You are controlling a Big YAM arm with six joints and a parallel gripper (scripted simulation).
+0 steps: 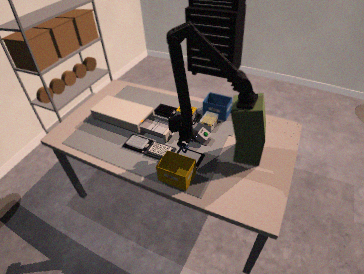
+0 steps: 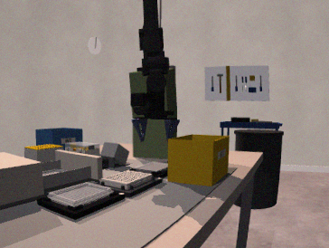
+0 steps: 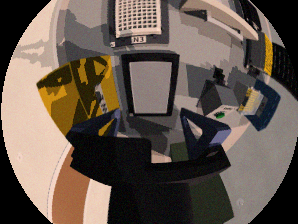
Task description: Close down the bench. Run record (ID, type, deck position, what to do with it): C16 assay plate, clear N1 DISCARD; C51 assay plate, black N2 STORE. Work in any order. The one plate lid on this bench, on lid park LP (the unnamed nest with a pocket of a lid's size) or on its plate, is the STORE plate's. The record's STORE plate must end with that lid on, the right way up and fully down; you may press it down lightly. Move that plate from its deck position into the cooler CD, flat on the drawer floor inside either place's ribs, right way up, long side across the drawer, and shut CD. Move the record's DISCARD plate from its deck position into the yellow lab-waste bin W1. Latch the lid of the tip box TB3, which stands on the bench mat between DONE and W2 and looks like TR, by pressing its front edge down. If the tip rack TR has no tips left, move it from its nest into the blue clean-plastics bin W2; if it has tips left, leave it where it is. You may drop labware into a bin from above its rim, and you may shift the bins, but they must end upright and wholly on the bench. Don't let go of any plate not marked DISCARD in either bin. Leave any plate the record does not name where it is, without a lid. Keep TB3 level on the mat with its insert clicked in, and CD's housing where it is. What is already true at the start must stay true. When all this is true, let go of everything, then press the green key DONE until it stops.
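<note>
The clear plate lid is 9 cm below my hand. The rest, counted from my hand: DONE key block (18 cm to the right, 5 cm below, 1 cm behind); green key DONE (18 cm to the right, 4 cm below, 3 cm behind); yellow bin W1 (15 cm to the left, 7 cm below, 1 cm behind).
</note>
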